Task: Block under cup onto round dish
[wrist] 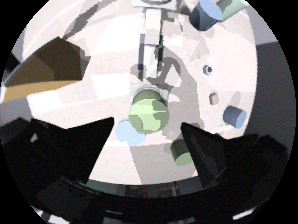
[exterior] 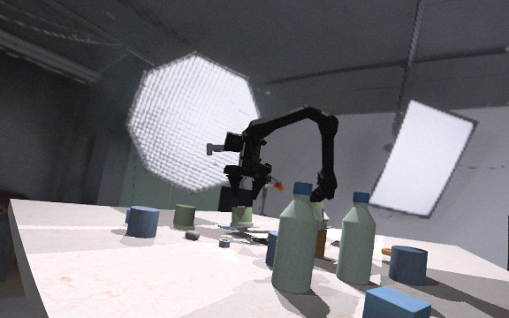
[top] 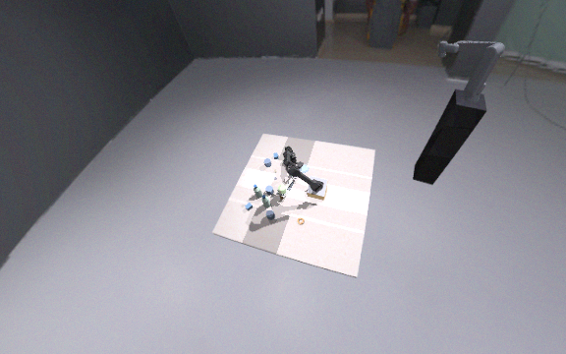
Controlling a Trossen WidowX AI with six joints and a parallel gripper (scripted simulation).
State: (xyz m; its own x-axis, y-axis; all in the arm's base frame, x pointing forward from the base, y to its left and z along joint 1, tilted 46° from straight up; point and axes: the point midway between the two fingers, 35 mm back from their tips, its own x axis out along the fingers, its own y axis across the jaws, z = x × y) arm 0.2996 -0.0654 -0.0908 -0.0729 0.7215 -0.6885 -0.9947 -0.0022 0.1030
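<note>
The pale teal block lies 8 cm below my gripper tip. From my gripper tip the other things lie so: flat grey balance: 13 cm to the left, 10 cm below, 1 cm ahead; then grey ring: 17 cm ahead, 12 cm below, 11 cm to the left; then round light blue dish: 12 cm below, 10 cm to the right, 5 cm behind.
</note>
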